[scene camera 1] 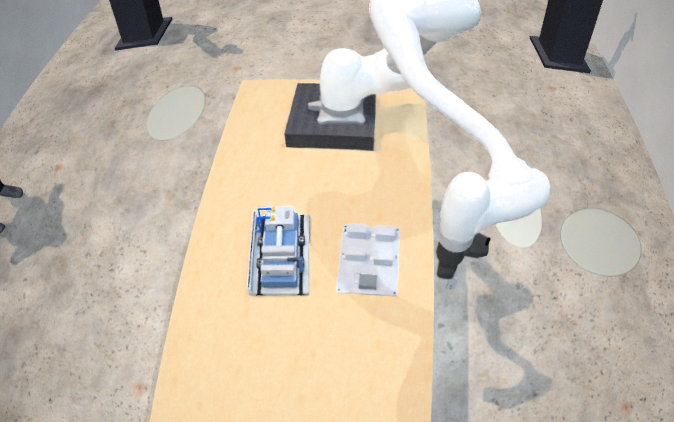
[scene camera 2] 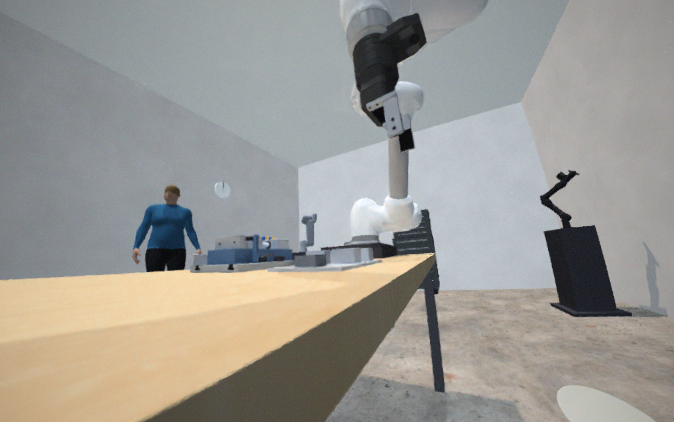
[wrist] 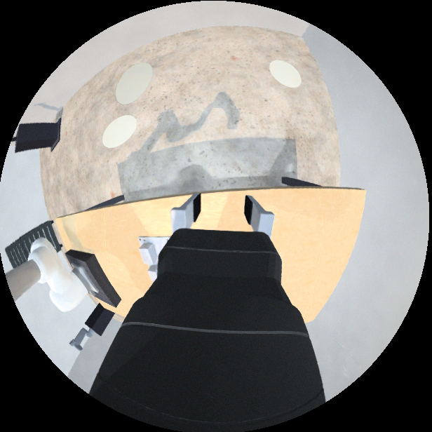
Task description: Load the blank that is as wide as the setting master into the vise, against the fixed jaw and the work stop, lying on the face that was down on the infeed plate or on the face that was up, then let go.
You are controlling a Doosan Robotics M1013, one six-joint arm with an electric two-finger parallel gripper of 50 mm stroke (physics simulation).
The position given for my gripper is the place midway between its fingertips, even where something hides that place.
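Scene camera 2: my gripper (scene camera 2: pixel 402 143). Scene camera 1: infeed plate (scene camera 1: pixel 387 276). Wrist view: gripper (wrist: pixel 222 202) again.
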